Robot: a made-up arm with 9 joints. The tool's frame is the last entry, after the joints.
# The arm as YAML. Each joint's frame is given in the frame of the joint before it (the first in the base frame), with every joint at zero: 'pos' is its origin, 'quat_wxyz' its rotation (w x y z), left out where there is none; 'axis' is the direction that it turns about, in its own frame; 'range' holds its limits. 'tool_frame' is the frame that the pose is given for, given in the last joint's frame.
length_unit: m
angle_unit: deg
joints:
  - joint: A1
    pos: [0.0, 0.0, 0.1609]
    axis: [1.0, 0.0, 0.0]
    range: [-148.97, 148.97]
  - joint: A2
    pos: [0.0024, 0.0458, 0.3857]
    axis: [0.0, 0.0, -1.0]
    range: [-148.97, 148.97]
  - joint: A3
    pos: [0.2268, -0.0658, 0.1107]
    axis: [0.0, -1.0, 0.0]
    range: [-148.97, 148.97]
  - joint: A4
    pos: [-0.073, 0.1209, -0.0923]
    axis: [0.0, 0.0, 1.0]
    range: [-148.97, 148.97]
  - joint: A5
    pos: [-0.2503, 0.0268, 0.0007]
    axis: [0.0, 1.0, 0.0]
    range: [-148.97, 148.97]
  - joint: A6
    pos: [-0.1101, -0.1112, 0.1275]
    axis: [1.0, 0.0, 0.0]
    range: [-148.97, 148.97]
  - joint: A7
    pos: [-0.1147, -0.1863, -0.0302]
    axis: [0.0, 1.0, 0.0]
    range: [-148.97, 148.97]
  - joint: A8
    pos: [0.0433, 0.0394, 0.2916]
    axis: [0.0, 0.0, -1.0]
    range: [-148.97, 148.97]
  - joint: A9
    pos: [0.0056, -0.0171, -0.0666]
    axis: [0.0, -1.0, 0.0]
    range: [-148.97, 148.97]
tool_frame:
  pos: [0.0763, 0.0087, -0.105]
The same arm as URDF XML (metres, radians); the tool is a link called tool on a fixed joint. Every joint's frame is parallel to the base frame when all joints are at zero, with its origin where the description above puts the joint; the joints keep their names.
<robot name="arm">
<link name="base_link"/>
<link name="link1"/>
<link name="link2"/>
<link name="link3"/>
<link name="link4"/>
<link name="link5"/>
<link name="link6"/>
<link name="link7"/>
<link name="link8"/>
<link name="link9"/>
<link name="tool"/>
<joint name="A1" type="revolute"><parent link="base_link"/><child link="link1"/><origin xyz="0 0 0.1609"/><axis xyz="1 0 0"/><limit lower="-2.6" upper="2.6"/></joint>
<joint name="A2" type="revolute"><parent link="link1"/><child link="link2"/><origin xyz="0.0024 0.0458 0.3857"/><axis xyz="0 0 -1"/><limit lower="-2.6" upper="2.6"/></joint>
<joint name="A3" type="revolute"><parent link="link2"/><child link="link3"/><origin xyz="0.2268 -0.0658 0.1107"/><axis xyz="0 -1 0"/><limit lower="-2.6" upper="2.6"/></joint>
<joint name="A4" type="revolute"><parent link="link3"/><child link="link4"/><origin xyz="-0.073 0.1209 -0.0923"/><axis xyz="0 0 1"/><limit lower="-2.6" upper="2.6"/></joint>
<joint name="A5" type="revolute"><parent link="link4"/><child link="link5"/><origin xyz="-0.2503 0.0268 0.0007"/><axis xyz="0 1 0"/><limit lower="-2.6" upper="2.6"/></joint>
<joint name="A6" type="revolute"><parent link="link5"/><child link="link6"/><origin xyz="-0.1101 -0.1112 0.1275"/><axis xyz="1 0 0"/><limit lower="-2.6" upper="2.6"/></joint>
<joint name="A7" type="revolute"><parent link="link6"/><child link="link7"/><origin xyz="-0.1147 -0.1863 -0.0302"/><axis xyz="0 1 0"/><limit lower="-2.6" upper="2.6"/></joint>
<joint name="A8" type="revolute"><parent link="link7"/><child link="link8"/><origin xyz="0.0433 0.0394 0.2916"/><axis xyz="0 0 -1"/><limit lower="-2.6" upper="2.6"/></joint>
<joint name="A9" type="revolute"><parent link="link8"/><child link="link9"/><origin xyz="0.0056 -0.0171 -0.0666"/><axis xyz="0 -1 0"/><limit lower="-2.6" upper="2.6"/></joint>
<joint name="tool_fixed" type="fixed"><parent link="link9"/><child link="tool"/><origin xyz="0.0763 0.0087 -0.105"/></joint>
</robot>

